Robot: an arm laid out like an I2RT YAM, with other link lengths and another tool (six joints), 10 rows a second.
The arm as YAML. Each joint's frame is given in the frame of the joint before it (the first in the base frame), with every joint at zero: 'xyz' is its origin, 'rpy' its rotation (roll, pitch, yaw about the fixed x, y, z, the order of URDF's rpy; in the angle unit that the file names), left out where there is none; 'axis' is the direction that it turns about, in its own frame. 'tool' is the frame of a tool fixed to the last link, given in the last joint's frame.
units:
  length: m
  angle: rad
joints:
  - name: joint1
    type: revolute
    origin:
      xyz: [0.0, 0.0, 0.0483]
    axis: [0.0, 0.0, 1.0]
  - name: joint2
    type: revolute
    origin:
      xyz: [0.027, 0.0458, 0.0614]
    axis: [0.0, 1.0, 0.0]
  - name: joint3
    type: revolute
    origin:
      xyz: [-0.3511, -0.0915, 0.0]
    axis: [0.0, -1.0, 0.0]
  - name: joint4
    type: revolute
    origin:
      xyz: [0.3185, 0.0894, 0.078]
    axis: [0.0, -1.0, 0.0]
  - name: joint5
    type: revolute
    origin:
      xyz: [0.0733, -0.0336, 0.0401]
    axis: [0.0, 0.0, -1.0]
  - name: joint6
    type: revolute
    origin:
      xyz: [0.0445, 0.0, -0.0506]
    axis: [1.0, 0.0, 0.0]
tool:
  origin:
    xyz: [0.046, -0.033, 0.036]
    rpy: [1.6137, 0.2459, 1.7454]
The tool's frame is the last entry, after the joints.
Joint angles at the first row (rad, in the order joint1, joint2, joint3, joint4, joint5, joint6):
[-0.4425, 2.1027, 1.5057, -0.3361, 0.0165, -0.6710]
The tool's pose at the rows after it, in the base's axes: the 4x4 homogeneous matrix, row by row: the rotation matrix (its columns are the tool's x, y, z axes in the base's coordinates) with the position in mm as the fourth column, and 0 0 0 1 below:
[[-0.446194 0.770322 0.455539 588.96], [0.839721 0.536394 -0.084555 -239.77], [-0.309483 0.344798 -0.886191 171.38], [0 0 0 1]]
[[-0.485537 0.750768 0.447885 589.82], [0.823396 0.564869 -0.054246 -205.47], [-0.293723 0.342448 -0.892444 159.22], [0 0 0 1]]
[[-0.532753 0.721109 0.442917 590.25], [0.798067 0.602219 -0.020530 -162.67], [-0.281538 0.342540 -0.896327 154.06], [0 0 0 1]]
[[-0.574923 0.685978 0.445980 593.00], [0.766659 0.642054 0.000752 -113.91], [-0.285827 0.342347 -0.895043 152.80], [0 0 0 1]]
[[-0.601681 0.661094 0.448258 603.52], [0.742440 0.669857 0.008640 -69.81], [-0.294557 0.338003 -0.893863 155.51], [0 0 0 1]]
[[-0.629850 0.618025 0.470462 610.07], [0.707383 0.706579 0.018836 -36.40], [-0.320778 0.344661 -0.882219 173.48], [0 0 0 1]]
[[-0.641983 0.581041 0.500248 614.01], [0.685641 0.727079 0.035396 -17.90], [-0.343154 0.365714 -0.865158 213.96], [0 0 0 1]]
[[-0.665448 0.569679 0.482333 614.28], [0.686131 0.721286 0.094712 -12.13], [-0.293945 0.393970 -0.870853 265.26], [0 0 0 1]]
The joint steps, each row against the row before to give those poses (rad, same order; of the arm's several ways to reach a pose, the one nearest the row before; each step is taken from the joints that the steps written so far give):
[0.0467, 0.0111, -0.0270, 0.0074, -0.0111, 0.0066]
[0.0520, -0.0131, -0.0549, 0.0262, -0.0008, 0.0115]
[0.0673, -0.0236, -0.0505, 0.0162, 0.0006, 0.0138]
[0.0836, -0.0196, -0.0367, 0.0203, 0.0180, 0.0224]
[0.0821, 0.0068, 0.0180, -0.0084, 0.0326, 0.0332]
[0.0576, -0.0163, 0.0239, -0.0132, 0.0145, -0.0004]
[0.0297, -0.0403, 0.0575, -0.0626, -0.0038, -0.0029]
[0.0020, -0.0336, 0.1230, -0.1770, -0.0569, 0.0131]

